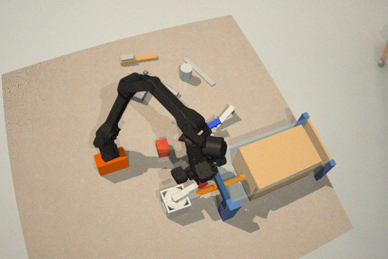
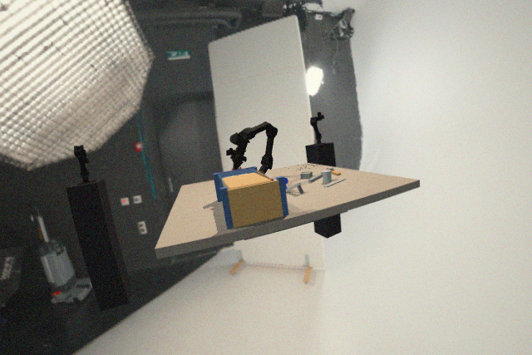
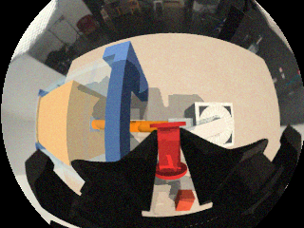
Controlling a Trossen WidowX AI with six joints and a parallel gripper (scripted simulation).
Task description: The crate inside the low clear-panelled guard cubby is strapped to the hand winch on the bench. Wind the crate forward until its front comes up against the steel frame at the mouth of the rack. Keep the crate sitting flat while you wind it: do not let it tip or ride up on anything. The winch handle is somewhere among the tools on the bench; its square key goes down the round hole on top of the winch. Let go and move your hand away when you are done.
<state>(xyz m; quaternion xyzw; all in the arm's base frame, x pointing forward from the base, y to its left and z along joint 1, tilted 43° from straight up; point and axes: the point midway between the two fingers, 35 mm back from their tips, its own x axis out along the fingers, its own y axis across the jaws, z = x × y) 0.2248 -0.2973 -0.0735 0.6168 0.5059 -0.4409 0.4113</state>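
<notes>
The red-knobbed winch handle lies 4 cm behind my gripper tip, 2 cm to the left of it and 5 cm below it. Round my gripper tip: hand winch 12 cm behind, 12 cm below; blue steel frame 6 cm ahead, 1 cm to the right, 4 cm below; red knob 2 cm to the left, 2 cm below.
</notes>
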